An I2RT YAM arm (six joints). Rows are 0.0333 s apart.
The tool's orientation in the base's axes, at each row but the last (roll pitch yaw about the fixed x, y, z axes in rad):
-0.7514 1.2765 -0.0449
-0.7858 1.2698 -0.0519
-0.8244 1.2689 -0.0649
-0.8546 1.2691 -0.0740
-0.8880 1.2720 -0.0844
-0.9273 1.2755 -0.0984
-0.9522 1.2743 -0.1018
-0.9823 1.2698 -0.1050
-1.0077 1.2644 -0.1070
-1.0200 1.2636 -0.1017
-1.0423 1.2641 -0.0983
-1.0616 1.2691 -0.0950
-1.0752 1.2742 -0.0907
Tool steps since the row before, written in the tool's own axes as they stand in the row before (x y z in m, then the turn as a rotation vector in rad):
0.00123 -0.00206 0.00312 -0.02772 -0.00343 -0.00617
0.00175 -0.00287 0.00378 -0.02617 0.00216 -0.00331
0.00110 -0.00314 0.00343 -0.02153 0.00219 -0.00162
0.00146 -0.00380 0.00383 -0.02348 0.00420 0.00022
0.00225 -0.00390 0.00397 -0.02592 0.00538 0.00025
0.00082 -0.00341 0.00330 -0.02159 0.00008 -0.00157
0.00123 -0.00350 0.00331 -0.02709 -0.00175 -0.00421
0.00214 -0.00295 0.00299 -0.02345 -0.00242 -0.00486
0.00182 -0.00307 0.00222 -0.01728 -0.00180 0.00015
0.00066 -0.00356 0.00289 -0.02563 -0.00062 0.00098
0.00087 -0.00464 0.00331 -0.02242 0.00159 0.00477
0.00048 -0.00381 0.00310 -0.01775 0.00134 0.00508
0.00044 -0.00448 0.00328 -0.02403 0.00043 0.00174
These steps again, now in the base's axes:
0.00391 0.00045 -0.00011 -0.01041 -0.00626 0.02590
0.00504 0.00038 -0.00028 -0.01148 -0.00022 0.02385
0.00477 0.00008 0.00033 -0.00895 0.00088 0.01975
0.00559 -0.00002 0.00020 -0.00962 0.00364 0.02152
0.00598 0.00012 -0.00052 -0.01112 0.00454 0.02359
0.00478 0.00013 0.00059 -0.00733 -0.00049 0.02036
0.00496 0.00016 0.00022 -0.00929 -0.00352 0.02561
0.00463 0.00037 -0.00082 -0.00813 -0.00456 0.02219
0.00416 -0.00021 -0.00059 -0.00375 -0.00044 0.01696
0.00457 0.00014 0.00075 -0.00667 0.00119 0.02474
0.00570 -0.00004 0.00088 -0.00527 0.00546 0.02169
0.00482 0.00039 0.00098 -0.00353 0.00545 0.01734
0.00544 0.00026 0.00119 -0.00641 0.00233 0.02311

